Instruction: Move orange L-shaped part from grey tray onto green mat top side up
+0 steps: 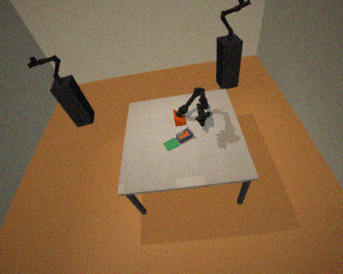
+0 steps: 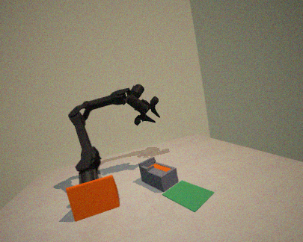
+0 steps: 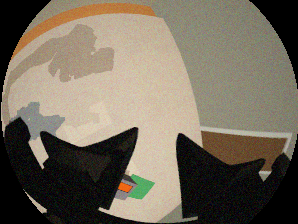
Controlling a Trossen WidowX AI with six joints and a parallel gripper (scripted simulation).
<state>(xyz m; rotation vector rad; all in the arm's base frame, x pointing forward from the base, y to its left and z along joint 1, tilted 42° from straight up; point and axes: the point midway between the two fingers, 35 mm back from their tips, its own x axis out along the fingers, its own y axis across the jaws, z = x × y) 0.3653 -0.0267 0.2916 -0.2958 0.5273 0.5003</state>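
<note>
My gripper tip is now 13 cm past the orange L-shaped part, 17 cm to the left of it and 21 cm above it. The rest, counted from my gripper tip: green mat 9 cm behind, 33 cm to the right, 27 cm below.
</note>
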